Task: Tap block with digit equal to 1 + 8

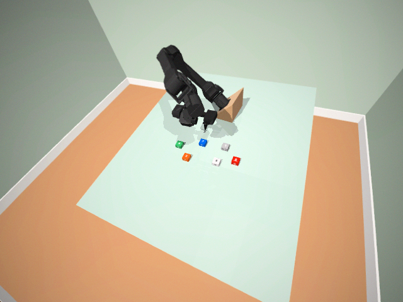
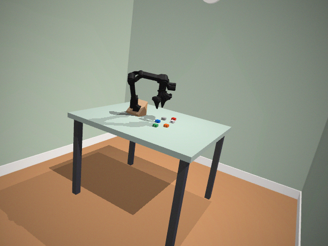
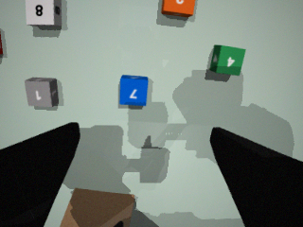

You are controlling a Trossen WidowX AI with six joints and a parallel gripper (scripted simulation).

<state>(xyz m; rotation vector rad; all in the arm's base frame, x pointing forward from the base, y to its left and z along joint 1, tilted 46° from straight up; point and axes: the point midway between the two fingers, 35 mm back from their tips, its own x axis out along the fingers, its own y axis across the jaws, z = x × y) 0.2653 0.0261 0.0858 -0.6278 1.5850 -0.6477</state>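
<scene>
The red block is 40 mm ahead of my gripper tip, 200 mm to the left of it and 110 mm below it. From my gripper tip the other things lie so: green block (40 mm ahead, 100 mm to the right, 110 mm below); then orange block (100 mm ahead, 30 mm to the right, 110 mm below); then blue block (10 mm behind, 10 mm to the left, 110 mm below).
</scene>
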